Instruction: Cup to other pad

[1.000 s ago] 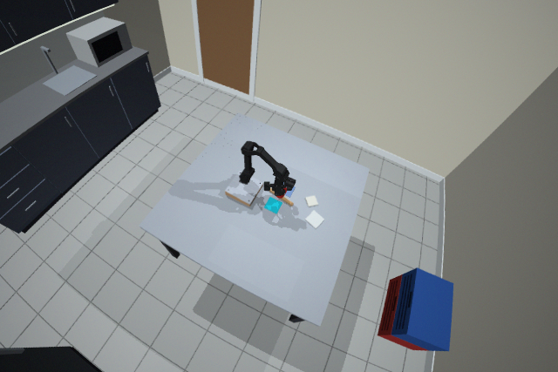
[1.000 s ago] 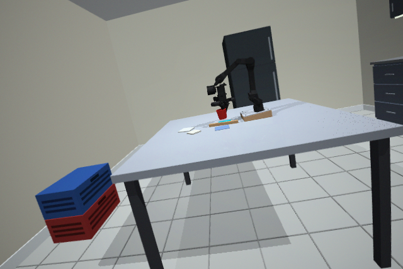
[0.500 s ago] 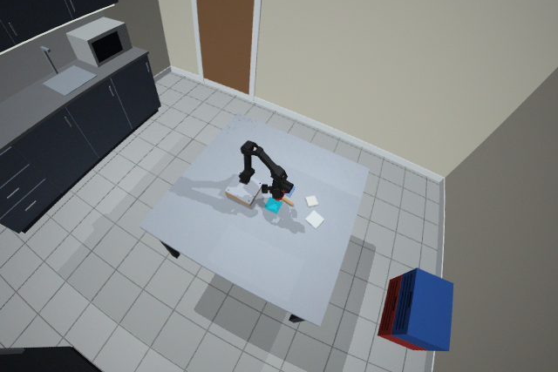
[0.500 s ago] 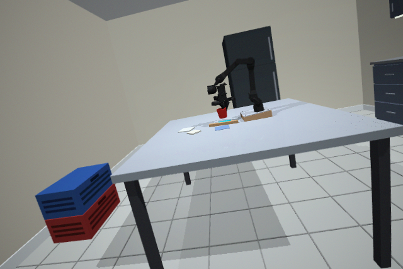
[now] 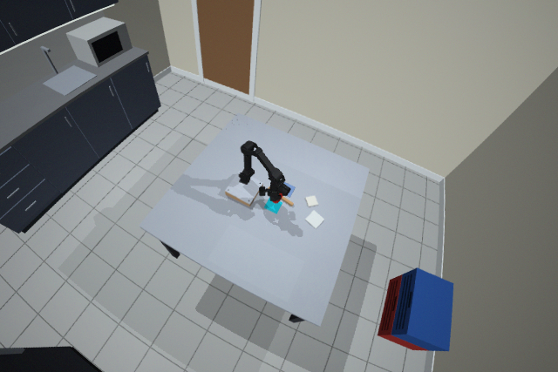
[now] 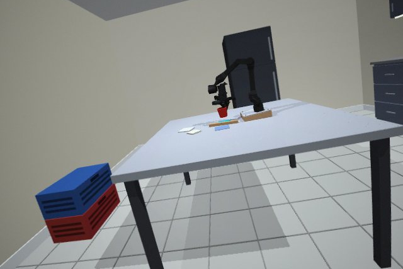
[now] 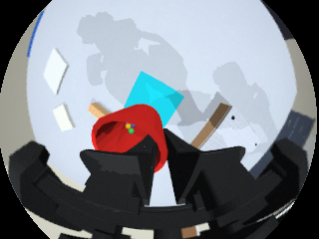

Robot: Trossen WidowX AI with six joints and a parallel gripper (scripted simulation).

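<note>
The cyan pad is 20 mm ahead of my gripper tip, 10 mm to the right of it and 90 mm below it. From my gripper tip the other things lie so: wooden bar (50 mm ahead, 70 mm to the left, 80 mm below); red cup (30 mm ahead, 10 mm to the left).
</note>
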